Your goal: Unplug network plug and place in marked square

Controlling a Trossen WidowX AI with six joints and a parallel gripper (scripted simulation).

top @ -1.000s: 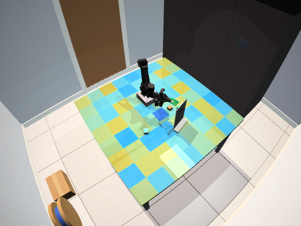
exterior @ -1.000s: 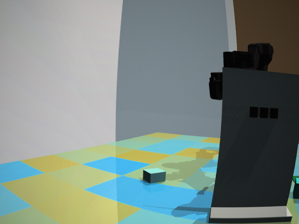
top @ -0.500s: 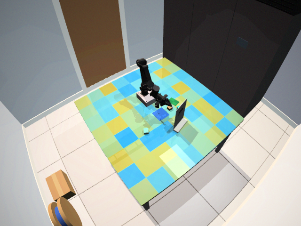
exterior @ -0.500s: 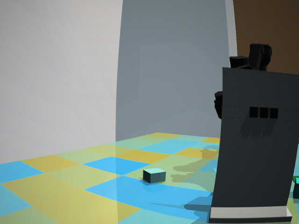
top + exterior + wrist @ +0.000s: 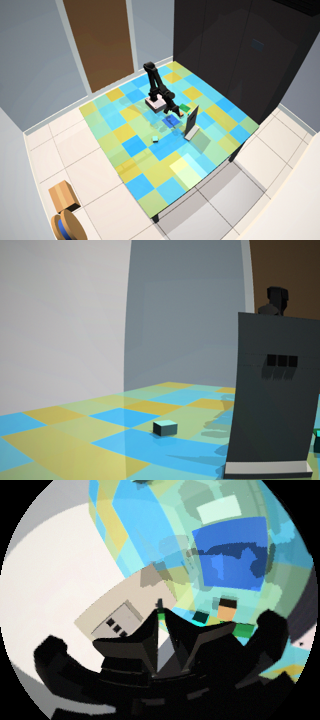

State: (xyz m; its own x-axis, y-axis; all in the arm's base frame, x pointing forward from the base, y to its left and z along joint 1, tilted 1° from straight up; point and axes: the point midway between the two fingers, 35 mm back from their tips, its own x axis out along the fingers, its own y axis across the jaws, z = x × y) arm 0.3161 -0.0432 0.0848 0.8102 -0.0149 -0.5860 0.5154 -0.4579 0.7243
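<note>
Right now my gripper tip is 80 mm past the dark blue square, 10 mm to the left of it and 120 mm above it. Also, from my gripper tip: orange block (60 mm behind, 100 mm to the left, 110 mm below); upright panel (120 mm ahead, 10 mm to the left); small teal piece (20 mm ahead, 150 mm to the left, 110 mm below).
</note>
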